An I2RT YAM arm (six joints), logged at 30 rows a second.
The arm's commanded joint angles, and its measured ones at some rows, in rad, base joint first. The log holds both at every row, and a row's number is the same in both.
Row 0, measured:
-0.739 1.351 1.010 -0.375 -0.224 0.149
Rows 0 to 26, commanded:
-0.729 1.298 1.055 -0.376 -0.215 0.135
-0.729 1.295 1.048 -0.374 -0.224 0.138
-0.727 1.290 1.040 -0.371 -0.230 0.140
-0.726 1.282 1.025 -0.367 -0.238 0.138
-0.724 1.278 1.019 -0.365 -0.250 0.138
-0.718 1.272 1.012 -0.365 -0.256 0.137
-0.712 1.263 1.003 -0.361 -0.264 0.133
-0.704 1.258 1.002 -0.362 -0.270 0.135
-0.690 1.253 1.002 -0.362 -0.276 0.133
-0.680 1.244 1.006 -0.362 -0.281 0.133
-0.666 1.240 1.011 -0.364 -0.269 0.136
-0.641 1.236 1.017 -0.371 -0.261 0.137
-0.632 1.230 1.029 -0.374 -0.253 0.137
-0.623 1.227 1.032 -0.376 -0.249 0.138
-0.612 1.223 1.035 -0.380 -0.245 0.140
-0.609 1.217 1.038 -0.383 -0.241 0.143
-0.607 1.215 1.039 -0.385 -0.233 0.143
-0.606 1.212 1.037 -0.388 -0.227 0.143
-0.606 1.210 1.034 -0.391 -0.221 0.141
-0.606 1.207 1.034 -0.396 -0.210 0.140
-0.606 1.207 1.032 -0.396 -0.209 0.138
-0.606 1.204 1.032 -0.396 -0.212 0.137
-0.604 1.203 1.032 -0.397 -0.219 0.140
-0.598 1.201 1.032 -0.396 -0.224 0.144
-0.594 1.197 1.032 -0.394 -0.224 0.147
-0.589 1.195 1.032 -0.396 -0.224 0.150
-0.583 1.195 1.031 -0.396 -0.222 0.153
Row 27, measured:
-0.606 1.242 0.996 -0.439 -0.214 0.142
